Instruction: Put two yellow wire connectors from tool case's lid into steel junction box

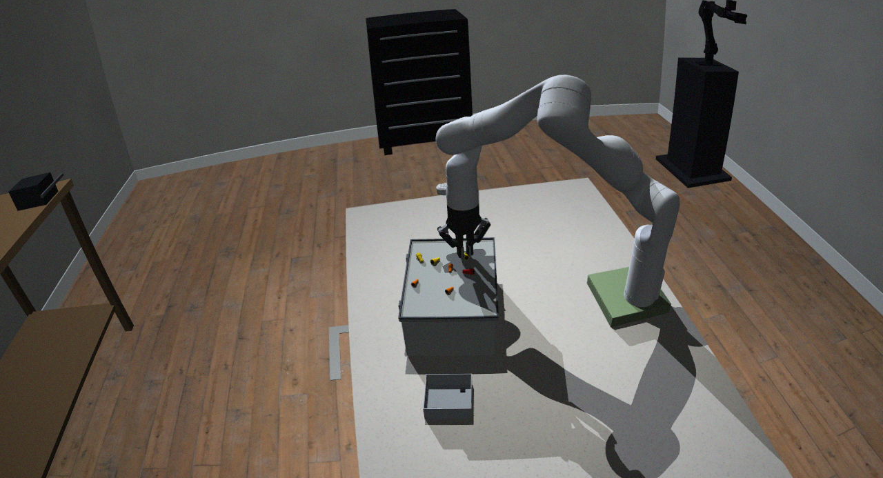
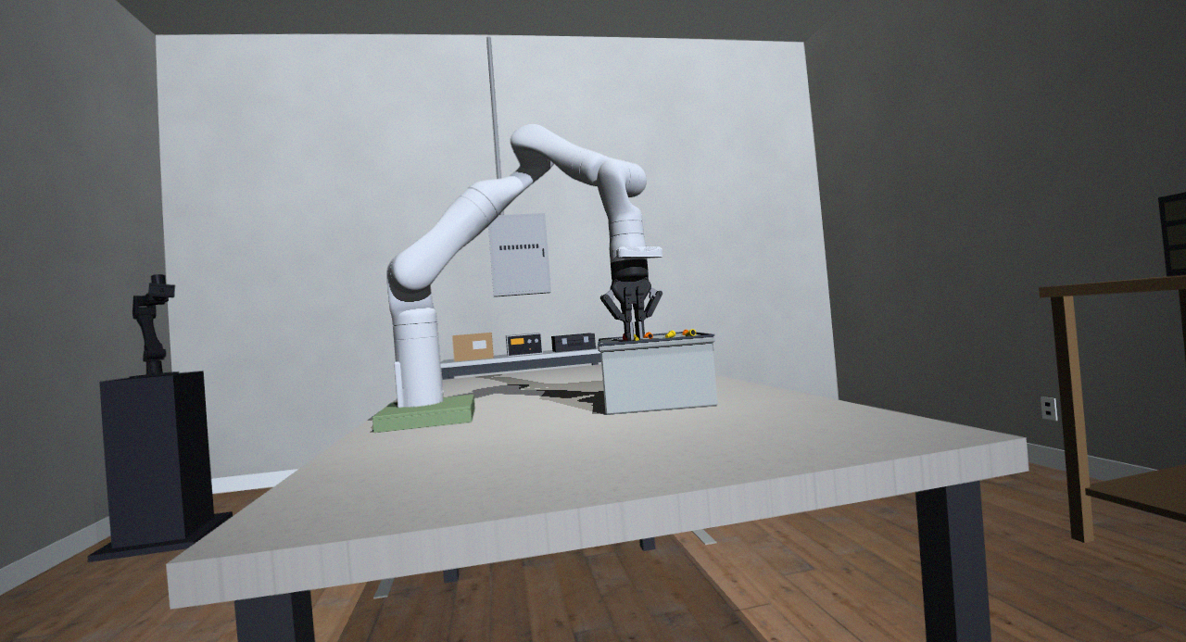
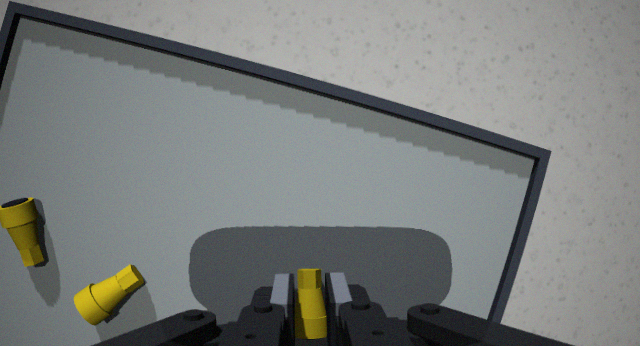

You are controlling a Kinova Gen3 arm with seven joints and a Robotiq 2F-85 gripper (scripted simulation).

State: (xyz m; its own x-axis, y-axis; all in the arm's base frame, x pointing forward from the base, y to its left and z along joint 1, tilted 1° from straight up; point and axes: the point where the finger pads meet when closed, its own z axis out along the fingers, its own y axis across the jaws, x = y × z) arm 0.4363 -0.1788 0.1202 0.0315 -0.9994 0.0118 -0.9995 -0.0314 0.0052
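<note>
The red connector is 1 cm ahead of my hand, 6 cm to the left of it and 1 cm below it. From my hand the other things lie so: tool case: 5 cm ahead, 6 cm to the left, 6 cm below.
</note>
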